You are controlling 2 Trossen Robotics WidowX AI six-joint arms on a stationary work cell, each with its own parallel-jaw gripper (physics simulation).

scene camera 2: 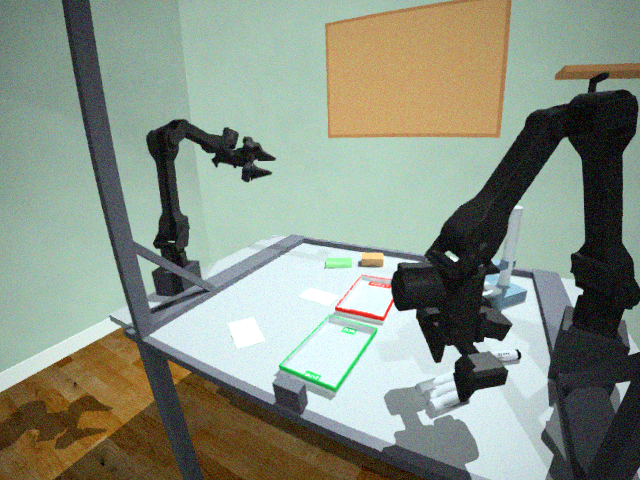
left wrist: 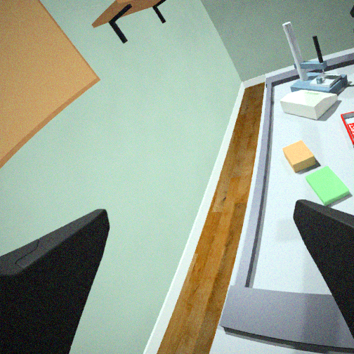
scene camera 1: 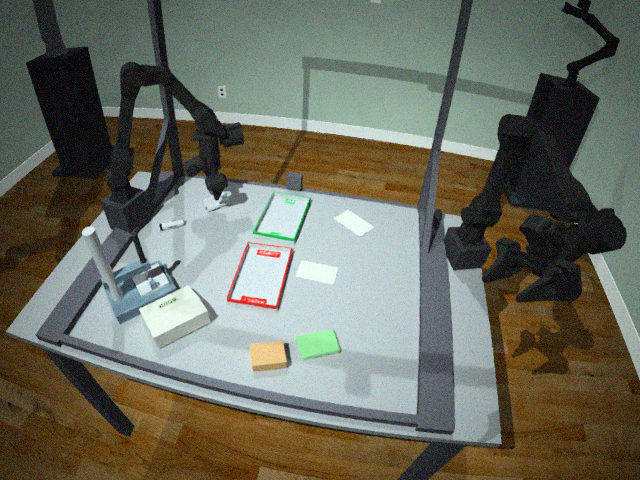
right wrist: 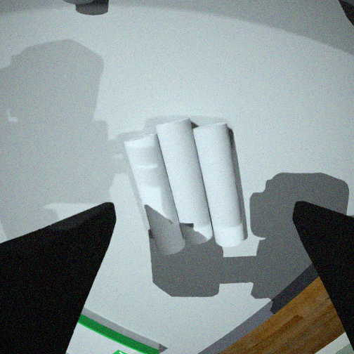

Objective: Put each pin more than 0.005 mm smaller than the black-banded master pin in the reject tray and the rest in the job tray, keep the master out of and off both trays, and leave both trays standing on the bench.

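Places are measured from the left arm's base along level axes (x ahead, y left, z up), in metres.
Pixels of known places: left gripper, fingertip midpoint: [scene camera 2: 273, 166] [scene camera 1: 498, 289]; right gripper, fingertip midpoint: [scene camera 2: 449, 380] [scene camera 1: 213, 192]; left arm's base, link origin: [scene camera 1: 469, 237]; right arm's base, link origin: [scene camera 2: 594, 324] [scene camera 1: 122, 195].
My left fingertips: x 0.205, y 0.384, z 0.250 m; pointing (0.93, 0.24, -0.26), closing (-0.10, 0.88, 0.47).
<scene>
For each thing: its middle in the pictures, then the offset to it from my left fingertips.
- black-banded master pin, body centre: [scene camera 2: 501, 356] [scene camera 1: 171, 224] dx +0.648, dy -0.590, dz -0.317 m
- green-rimmed job tray, body centre: [scene camera 2: 332, 349] [scene camera 1: 283, 215] dx +0.303, dy -0.602, dz -0.318 m
- red-rimmed reject tray, body centre: [scene camera 1: 261, 274] [scene camera 2: 371, 296] dx +0.377, dy -0.367, dz -0.318 m
- orange block, body centre: [scene camera 1: 268, 356] [scene camera 2: 372, 259] dx +0.373, dy -0.116, dz -0.312 m
- green block, body centre: [scene camera 1: 318, 344] [scene camera 2: 339, 262] dx +0.259, dy -0.141, dz -0.319 m
Three plain white pins [scene camera 1: 211, 202] [scene camera 2: 439, 393] [right wrist: 186, 182] lie side by side on the bench. My right gripper [scene camera 1: 217, 195] [scene camera 2: 451, 377] [right wrist: 205, 211] is open above them, with the three pins showing between its fingers in the right wrist view. The black-banded master pin [scene camera 1: 171, 224] [scene camera 2: 506, 355] lies apart on the bench. The green-rimmed job tray [scene camera 1: 275, 238] [scene camera 2: 358, 356] [right wrist: 107, 331] and the red-rimmed reject tray [scene camera 1: 285, 276] [scene camera 2: 361, 314] stand on the bench, both empty. My left gripper [scene camera 1: 502, 289] [scene camera 2: 272, 165] [left wrist: 202, 214] is open and empty, away from the pins.
A blue gauge stand [scene camera 1: 129, 307] [scene camera 2: 509, 296] with a white column stands beside a cream readout box [scene camera 1: 175, 316] [left wrist: 309, 104]. An orange block [scene camera 1: 267, 356] [scene camera 2: 372, 259] and a green block [scene camera 1: 318, 344] [scene camera 2: 338, 262] lie near the bench edge. Two papers [scene camera 1: 354, 222] [scene camera 1: 316, 272] lie beside the trays.
</scene>
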